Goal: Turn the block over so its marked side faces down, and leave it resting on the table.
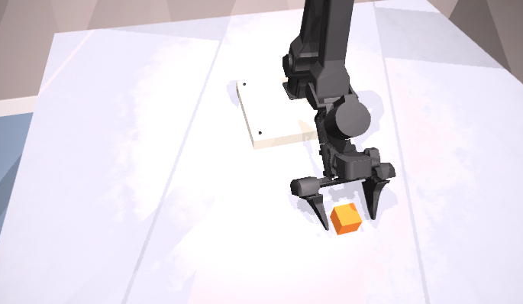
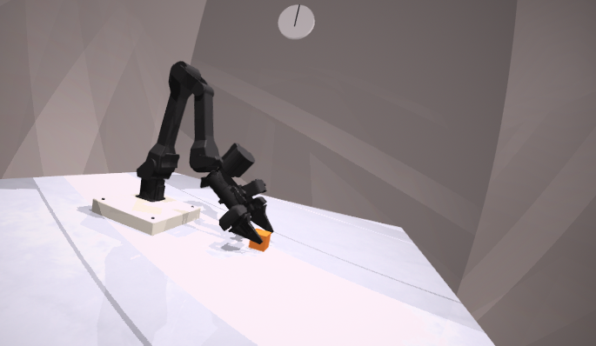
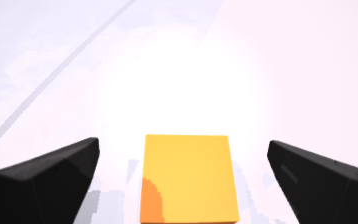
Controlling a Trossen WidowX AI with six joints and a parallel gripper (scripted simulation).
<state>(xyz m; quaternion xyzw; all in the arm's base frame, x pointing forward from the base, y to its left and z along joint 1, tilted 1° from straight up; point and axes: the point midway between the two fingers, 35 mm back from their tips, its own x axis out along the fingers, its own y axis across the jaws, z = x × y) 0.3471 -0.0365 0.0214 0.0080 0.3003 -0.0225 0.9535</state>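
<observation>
Right now the orange block is 30 mm behind my gripper tip and 10 mm below it.
</observation>
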